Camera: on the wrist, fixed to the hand. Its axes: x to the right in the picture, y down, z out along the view.
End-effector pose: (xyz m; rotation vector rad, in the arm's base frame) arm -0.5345 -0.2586 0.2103 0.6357 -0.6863 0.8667
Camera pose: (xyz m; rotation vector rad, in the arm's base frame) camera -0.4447 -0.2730 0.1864 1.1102 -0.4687 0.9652
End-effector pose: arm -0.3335 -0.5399 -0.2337 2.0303 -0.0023 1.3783
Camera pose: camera -0.3182 -0.4507 -0.2593 2.4184 0.4374 1.4001
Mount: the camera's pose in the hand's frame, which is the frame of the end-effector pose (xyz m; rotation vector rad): 0.0173 -0.0878 -0.0289 0.4940 -0.0285 -0.0755
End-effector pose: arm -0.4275 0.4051 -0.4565 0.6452 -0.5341 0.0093
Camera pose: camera -0.3839 0.3485 -0.5176 1.1488 -0.5381 0.0625
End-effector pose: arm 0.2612 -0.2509 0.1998 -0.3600 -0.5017 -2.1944
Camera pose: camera 0.1790 -0.2260 0.1614 -0.1054 -1.0572 -2.0502
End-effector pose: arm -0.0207 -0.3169 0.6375 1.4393 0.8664 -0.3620
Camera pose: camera -0.0787 -0.2973 0.5661 1.8509 0.8438 -0.6870
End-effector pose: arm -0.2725 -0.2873 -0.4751 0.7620 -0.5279 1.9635
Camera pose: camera -0.2103 -0.2169 -0.4789 1.0967 -0.0198 2.0358
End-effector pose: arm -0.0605 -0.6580 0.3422 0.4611 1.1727 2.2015
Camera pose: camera -0.0597 -0.6269 0.2534 0.6320 1.6926 1.8234
